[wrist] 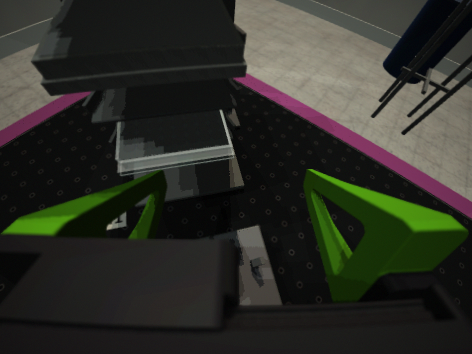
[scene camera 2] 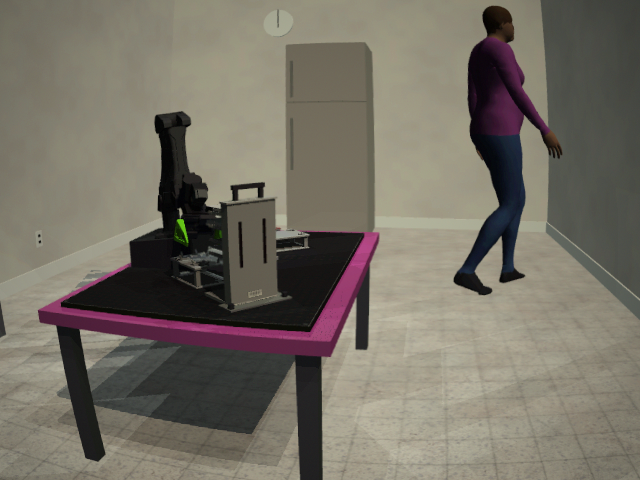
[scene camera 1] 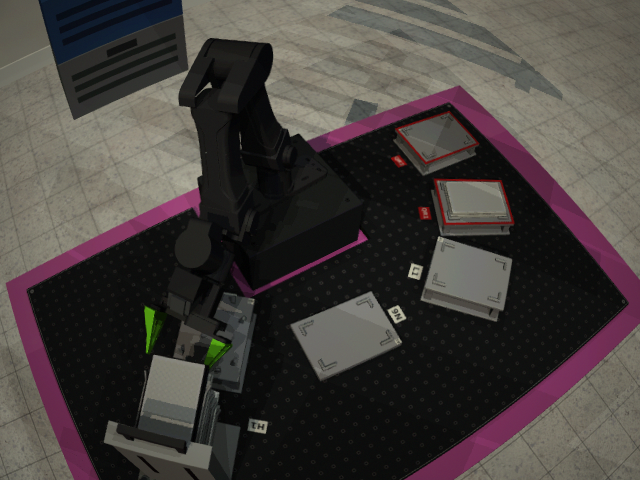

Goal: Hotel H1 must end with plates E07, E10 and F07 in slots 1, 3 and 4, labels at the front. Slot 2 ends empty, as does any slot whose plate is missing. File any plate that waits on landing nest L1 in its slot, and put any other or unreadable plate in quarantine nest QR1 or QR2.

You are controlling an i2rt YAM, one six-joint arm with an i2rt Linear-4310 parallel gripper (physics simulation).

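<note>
Hotel H1 stands at the lower left in scene camera 1. A pale plate lies in its top level; no label is readable. In the wrist view a dark plate-like body fills the upper left, and a clear-edged plate sits lower down. My gripper is open and empty, short of the hotel's near side. Landing nest L1 carries no plate. Quarantine nest QR1 holds a white plate; quarantine nest QR2 carries none.
A grey nest stands between the arm base and the hotel, partly under my gripper. A flat nest labelled N6 lies mid-table. The magenta table edge surrounds the black mat.
</note>
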